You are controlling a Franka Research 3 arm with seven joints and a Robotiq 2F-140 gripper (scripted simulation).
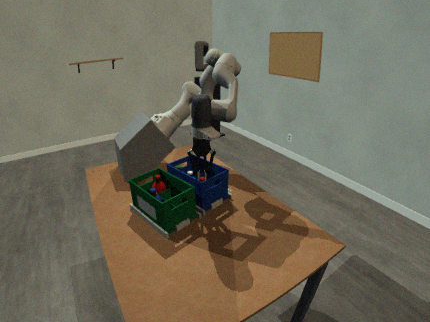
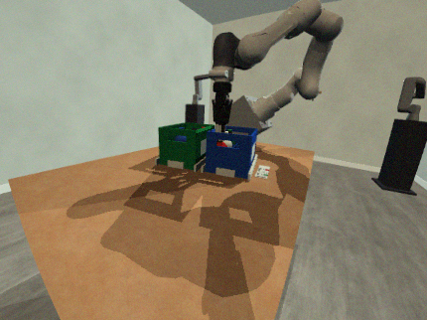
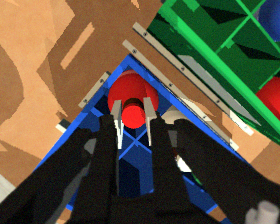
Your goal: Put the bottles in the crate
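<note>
My gripper is now 90 mm past the white bottle, 10 mm to the left of it and 80 mm above it. From my hand the other things lie so: green crate (60 mm behind, 200 mm to the right, 90 mm below); green bottle (180 mm behind, 20 mm to the right, 80 mm below); blue crate (100 mm behind, 30 mm to the left, 90 mm below).
</note>
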